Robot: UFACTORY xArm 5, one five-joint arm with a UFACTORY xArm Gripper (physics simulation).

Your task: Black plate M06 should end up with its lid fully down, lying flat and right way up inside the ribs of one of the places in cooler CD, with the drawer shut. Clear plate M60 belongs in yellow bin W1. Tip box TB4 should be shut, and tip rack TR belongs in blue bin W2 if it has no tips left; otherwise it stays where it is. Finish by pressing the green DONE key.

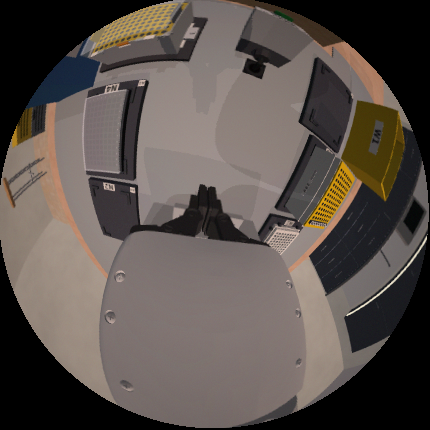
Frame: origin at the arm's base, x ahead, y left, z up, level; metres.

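Seen in the pictures: gripper, fingertip midpoint: (pixel 203 196).
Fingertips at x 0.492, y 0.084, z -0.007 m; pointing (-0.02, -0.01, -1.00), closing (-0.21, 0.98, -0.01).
Note:
A point is followed by its place in that frame.
My gripper (pixel 203 196) {x 0.492, y 0.084, z -0.007 m} is shut and empty, above the grey table. A clear-looking plate (pixel 104 132) {x 0.474, y -0.085, z -0.055 m} lies on the nest marked N4 at left; its own label is unreadable. A grey box with a yellow gridded top (pixel 135 31) stands at the upper left, beside blue bin W2 (pixel 67 80). A yellow holed rack top (pixel 330 197) {x 0.402, y 0.261, z -0.006 m} sits on a grey body at right, with pale tips at its near end. I cannot tell which is TB4 or TR. Yellow bin W1 (pixel 372 135) {x 0.214, y 0.309, z -0.018 m} stands at right, its inside hidden. The green key (pixel 283 16) is at the top. Black plate M06 and cooler CD are not recognizable.
A white plate (pixel 283 239) {x 0.544, y 0.318, z -0.059 m} lies on a nest at lower right, partly hidden by my gripper housing. Dark nest N2 (pixel 117 210) {x 0.626, y -0.053, z -0.071 m} at left and another dark nest (pixel 327 102) {x 0.252, y 0.202, z -0.071 m} at upper right hold no plate. A grey device (pixel 275 37) with a black foot stands at the top.

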